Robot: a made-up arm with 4 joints.
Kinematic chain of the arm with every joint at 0, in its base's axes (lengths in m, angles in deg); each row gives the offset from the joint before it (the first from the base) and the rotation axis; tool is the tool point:
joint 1: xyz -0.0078 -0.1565 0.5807 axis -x
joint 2: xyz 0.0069 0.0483 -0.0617 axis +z
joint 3: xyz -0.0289 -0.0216 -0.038 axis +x
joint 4: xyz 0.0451 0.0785 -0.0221 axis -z
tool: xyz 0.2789 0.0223 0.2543
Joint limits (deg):
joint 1: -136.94..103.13
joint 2: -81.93..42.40
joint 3: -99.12..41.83
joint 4: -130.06..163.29
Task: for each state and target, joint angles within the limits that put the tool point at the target. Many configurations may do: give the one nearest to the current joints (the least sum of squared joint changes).
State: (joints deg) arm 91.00 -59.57 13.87 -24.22
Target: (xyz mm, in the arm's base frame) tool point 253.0 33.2 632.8
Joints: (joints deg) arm 103.13 -47.92 15.44 -17.41
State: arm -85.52 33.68 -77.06 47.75
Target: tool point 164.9 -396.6 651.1
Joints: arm -130.36 21.60 -52.24 49.77
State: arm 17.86 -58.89 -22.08 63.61
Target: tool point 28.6 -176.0 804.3
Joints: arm 35.98 -59.35 -21.09 57.93
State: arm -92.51 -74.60 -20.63 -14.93
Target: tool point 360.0 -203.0 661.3
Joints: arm -81.26 -39.14 -17.76 -22.84
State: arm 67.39 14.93 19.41 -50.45
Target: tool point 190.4 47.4 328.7
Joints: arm 87.34 8.10 14.24 -38.86
